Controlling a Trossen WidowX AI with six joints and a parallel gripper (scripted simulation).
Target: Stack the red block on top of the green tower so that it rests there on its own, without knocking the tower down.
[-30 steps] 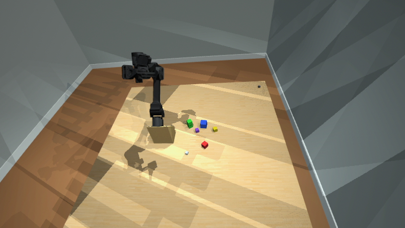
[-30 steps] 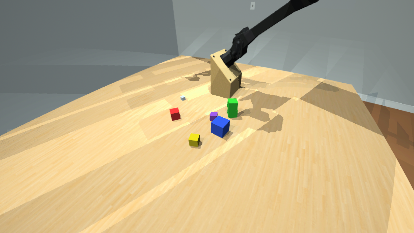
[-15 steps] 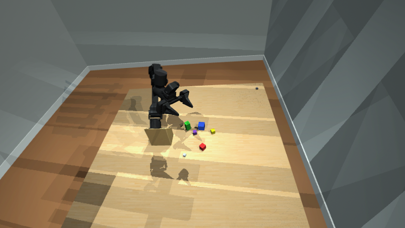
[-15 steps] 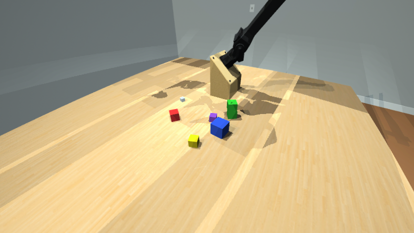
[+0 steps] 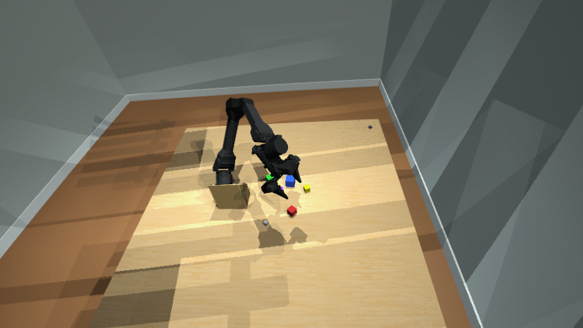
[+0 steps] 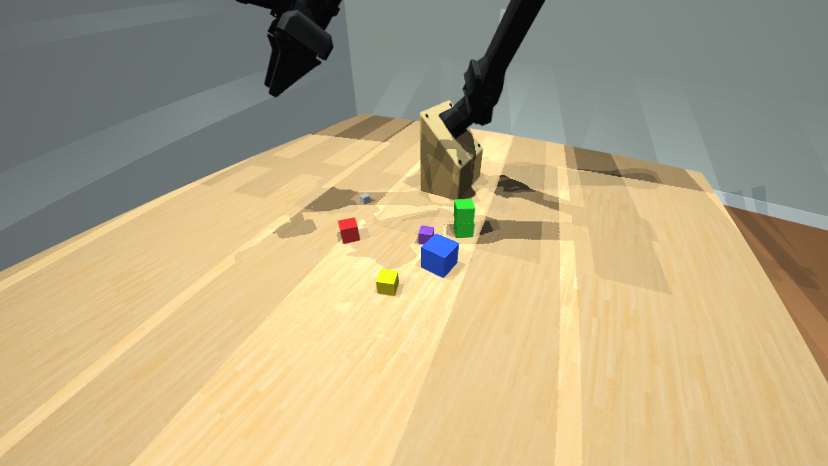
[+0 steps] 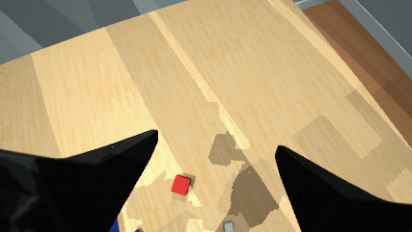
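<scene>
My gripper tip is now 25 cm above the red block, 8 cm to the right of it and 3 cm past it. Also, from my gripper tip: small purple block: 25 cm below, 21 cm to the left, 10 cm behind; then tiny white cube: 26 cm below, 15 cm behind, 2 cm to the left; then yellow block: 25 cm below, 22 cm to the left, 4 cm ahead.
</scene>
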